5 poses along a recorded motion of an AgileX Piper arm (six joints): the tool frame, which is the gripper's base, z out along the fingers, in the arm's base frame.
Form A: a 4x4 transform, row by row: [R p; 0 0 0 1], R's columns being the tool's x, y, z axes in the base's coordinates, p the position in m. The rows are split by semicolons.
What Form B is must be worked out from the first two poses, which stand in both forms.
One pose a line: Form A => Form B
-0.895, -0.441, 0.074, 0.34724; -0.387, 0.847, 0.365, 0.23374; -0.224, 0.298, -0.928, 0.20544; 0, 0, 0, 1 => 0.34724, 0.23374, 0.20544, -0.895, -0.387, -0.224, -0.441, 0.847, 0.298
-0.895, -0.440, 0.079, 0.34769; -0.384, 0.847, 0.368, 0.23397; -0.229, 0.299, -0.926, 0.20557; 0, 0, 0, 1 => 0.34769, 0.23397, 0.20557, -0.895, -0.384, -0.229, -0.440, 0.847, 0.299
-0.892, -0.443, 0.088, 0.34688; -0.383, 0.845, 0.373, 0.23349; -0.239, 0.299, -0.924, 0.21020; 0, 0, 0, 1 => 0.34688, 0.23349, 0.21020, -0.892, -0.383, -0.239, -0.443, 0.845, 0.299
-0.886, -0.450, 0.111, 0.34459; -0.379, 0.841, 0.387, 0.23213; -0.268, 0.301, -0.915, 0.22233; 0, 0, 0, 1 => 0.34459, 0.23213, 0.22233, -0.886, -0.379, -0.268, -0.450, 0.841, 0.301
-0.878, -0.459, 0.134, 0.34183; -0.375, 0.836, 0.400, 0.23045; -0.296, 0.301, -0.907, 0.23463; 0, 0, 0, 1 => 0.34183, 0.23045, 0.23463, -0.878, -0.375, -0.296, -0.459, 0.836, 0.301
